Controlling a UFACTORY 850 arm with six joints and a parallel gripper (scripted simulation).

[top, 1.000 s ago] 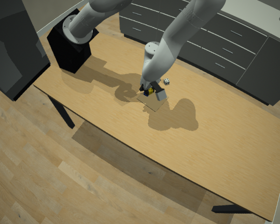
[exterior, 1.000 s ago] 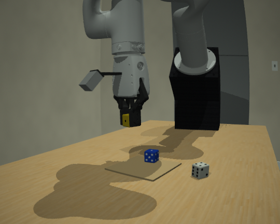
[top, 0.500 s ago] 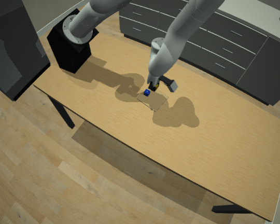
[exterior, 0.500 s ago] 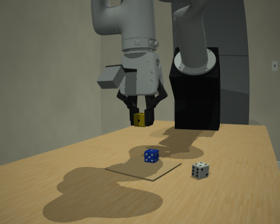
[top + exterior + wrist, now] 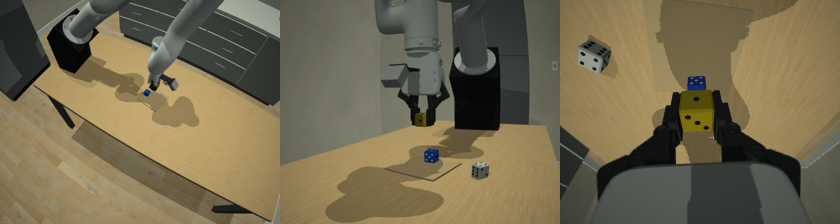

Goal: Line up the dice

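My hand is 13 cm above the tan mat. Also, from my hand: white die 2 cm ahead, 15 cm to the left, 11 cm below; then blue die 5 cm behind, 11 cm below; then yellow die 1 cm below.
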